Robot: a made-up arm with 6 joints.
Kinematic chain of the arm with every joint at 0, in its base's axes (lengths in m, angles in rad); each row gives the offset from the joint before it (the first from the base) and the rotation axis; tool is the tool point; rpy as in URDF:
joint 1: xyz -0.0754 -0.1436 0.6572 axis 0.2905 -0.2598 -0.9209
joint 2: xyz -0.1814 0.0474 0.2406 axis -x
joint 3: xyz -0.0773 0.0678 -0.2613 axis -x
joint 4: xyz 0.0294 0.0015 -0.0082 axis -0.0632 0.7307 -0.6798
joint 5: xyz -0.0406 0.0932 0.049 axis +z
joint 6: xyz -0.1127 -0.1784 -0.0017 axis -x
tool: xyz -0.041 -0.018 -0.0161 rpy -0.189 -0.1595 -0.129
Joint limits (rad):
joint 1: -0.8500..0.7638
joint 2: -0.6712..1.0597
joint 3: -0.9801..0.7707
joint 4: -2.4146..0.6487
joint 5: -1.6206..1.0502
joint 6: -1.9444..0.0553
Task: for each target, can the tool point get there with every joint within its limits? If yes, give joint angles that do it. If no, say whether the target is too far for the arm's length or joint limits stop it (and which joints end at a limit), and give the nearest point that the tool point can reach.
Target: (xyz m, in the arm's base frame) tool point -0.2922 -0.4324 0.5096
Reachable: yes | joints 0.0272 0.7259 -0.4505 -1.7107 -0.4568 -0.8222
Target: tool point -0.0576 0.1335 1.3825
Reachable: no: joint limits stop it (at a limit: joint 1, joint 2, joint 4, joint 5, joint 6) | nearest point -0.1582 0.2302 1.0902 | short by 0.324 m
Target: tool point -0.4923 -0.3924 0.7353
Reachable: yes | joints -0.3041 0.7580 -0.7238 -0.0030 -0.3011 -0.1428
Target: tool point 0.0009 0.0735 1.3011
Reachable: no: joint limits stop it (at a limit: joint 1, joint 2, joint 4, joint 5, joint 6) | nearest point -0.1616 0.2263 1.0901 | short by 0.307 m
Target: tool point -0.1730 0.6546 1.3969
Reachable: no: too far | nearest point -0.1356 0.3983 1.0534 | short by 0.430 m
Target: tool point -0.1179 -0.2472 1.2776
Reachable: no: joint limits stop it (at a limit: joint 1, joint 2, joint 3, joint 6) | nearest point -0.0766 -0.3741 1.0236 | short by 0.287 m
